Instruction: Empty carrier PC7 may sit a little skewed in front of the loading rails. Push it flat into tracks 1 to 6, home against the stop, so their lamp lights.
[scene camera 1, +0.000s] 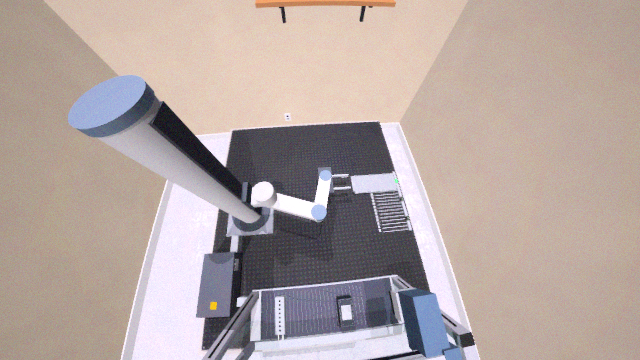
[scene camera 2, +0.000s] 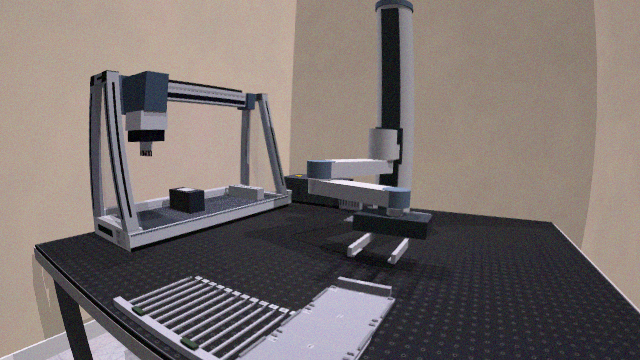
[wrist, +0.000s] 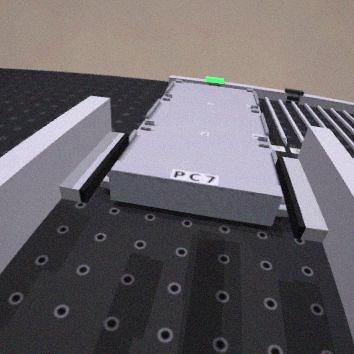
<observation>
In view: my gripper (wrist: 203, 131), a carrier PC7 (scene camera 1: 371, 183) and a grey control box (scene camera 1: 218, 278).
The carrier PC7 is seen too in the wrist view (wrist: 204, 149).
</observation>
